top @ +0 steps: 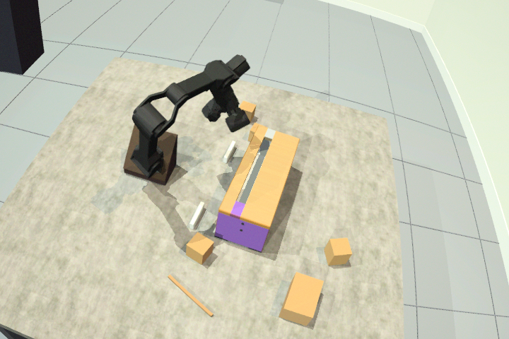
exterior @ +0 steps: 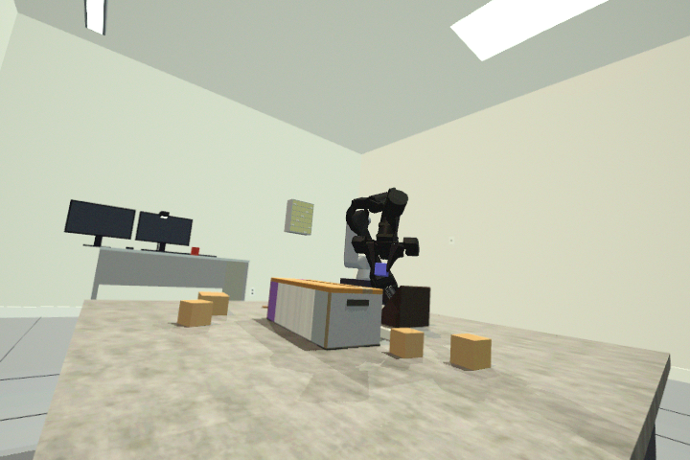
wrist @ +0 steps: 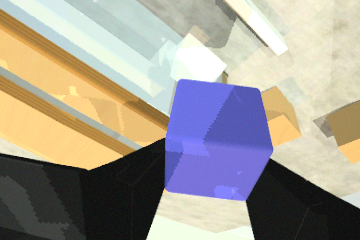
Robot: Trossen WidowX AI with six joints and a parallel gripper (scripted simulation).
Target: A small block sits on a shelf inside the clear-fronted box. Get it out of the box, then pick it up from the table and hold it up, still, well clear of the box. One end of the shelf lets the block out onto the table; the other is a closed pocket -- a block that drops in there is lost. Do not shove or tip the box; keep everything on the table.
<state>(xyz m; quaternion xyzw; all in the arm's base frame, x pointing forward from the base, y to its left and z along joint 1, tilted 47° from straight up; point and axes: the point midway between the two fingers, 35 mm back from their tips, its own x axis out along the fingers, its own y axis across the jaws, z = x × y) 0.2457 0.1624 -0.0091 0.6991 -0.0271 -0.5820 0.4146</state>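
Now: the blue block 1 cm behind my gripper tip and 1 cm to the right of it. Round my gripper tip: tan block 25 cm ahead, 49 cm to the right, 14 cm below; then thin stick 4 cm behind, 52 cm to the right, 17 cm below; then tan-topped box 6 cm ahead, 13 cm to the right, 11 cm below.
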